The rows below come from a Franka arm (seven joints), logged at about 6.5 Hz.
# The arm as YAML. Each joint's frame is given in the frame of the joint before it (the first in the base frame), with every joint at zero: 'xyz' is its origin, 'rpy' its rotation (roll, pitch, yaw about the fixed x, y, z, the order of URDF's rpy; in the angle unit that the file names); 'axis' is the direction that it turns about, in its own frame. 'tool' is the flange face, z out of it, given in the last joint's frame.
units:
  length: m
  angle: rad
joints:
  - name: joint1
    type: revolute
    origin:
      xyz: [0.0, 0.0, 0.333]
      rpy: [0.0, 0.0, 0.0]
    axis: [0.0, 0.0, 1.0]
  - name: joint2
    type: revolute
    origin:
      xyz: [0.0, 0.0, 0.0]
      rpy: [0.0, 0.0, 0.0]
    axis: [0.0, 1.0, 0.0]
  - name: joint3
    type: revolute
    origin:
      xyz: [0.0, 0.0, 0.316]
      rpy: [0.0, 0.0, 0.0]
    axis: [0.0, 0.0, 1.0]
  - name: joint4
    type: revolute
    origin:
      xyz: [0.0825, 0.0, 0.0]
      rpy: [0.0, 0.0, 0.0]
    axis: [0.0, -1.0, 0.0]
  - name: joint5
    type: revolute
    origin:
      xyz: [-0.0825, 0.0, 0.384]
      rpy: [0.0, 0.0, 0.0]
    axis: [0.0, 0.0, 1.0]
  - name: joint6
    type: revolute
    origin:
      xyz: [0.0, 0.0, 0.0]
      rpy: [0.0, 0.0, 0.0]
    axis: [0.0, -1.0, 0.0]
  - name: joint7
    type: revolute
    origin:
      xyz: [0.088, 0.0, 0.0]
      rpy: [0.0, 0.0, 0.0]
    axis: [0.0, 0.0, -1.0]
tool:
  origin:
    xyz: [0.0, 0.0, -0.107]
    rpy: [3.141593, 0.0, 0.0]
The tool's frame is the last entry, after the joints.
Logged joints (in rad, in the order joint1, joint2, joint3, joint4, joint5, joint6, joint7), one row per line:
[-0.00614 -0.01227 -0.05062 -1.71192 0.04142 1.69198 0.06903]
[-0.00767 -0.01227 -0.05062 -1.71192 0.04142 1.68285 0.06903]
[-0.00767 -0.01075 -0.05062 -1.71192 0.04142 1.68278 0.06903]
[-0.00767 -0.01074 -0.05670 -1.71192 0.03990 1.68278 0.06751]
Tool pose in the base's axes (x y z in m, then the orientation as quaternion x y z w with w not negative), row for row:
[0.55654 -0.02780 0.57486 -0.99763 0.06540 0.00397 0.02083]
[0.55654 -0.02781 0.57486 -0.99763 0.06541 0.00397 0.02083]
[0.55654 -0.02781 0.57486 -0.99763 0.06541 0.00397 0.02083]
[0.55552 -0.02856 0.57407 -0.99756 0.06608 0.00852 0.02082]
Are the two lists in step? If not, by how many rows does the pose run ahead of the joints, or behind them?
The pose runs 2 rows behind the joints: the pose in row i belongs to the joints in row i - 2.
